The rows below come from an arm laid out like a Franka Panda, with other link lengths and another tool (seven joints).
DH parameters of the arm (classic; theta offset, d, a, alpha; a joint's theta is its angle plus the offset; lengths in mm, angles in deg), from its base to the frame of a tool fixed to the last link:
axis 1: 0 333 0 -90
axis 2: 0 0 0 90
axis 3: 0 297.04 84.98 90
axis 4: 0 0 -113.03 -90
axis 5: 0 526.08 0 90
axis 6: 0 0 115.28 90
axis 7: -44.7 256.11 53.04 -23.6
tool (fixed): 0 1.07 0 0
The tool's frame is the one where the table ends.
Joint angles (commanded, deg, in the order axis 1, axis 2, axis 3, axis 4, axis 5, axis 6, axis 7), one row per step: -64.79 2.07 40.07 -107.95 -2.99 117.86 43.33; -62.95 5.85 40.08 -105.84 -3.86 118.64 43.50; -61.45 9.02 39.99 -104.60 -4.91 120.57 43.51; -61.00 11.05 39.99 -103.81 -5.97 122.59 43.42; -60.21 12.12 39.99 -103.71 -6.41 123.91 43.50; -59.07 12.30 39.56 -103.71 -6.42 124.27 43.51
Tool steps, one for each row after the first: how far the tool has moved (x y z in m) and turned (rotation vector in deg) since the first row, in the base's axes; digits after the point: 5 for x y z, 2 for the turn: 0.02253 0.01629 -0.01273 1.51 -0.68 1.89; 0.04202 0.02777 -0.02653 2.22 -1.78 3.55; 0.05423 0.02742 -0.03285 2.06 -3.09 4.37; 0.06320 0.03616 -0.03936 2.16 -3.77 5.21; 0.06829 0.04601 -0.04102 2.16 -3.93 5.92
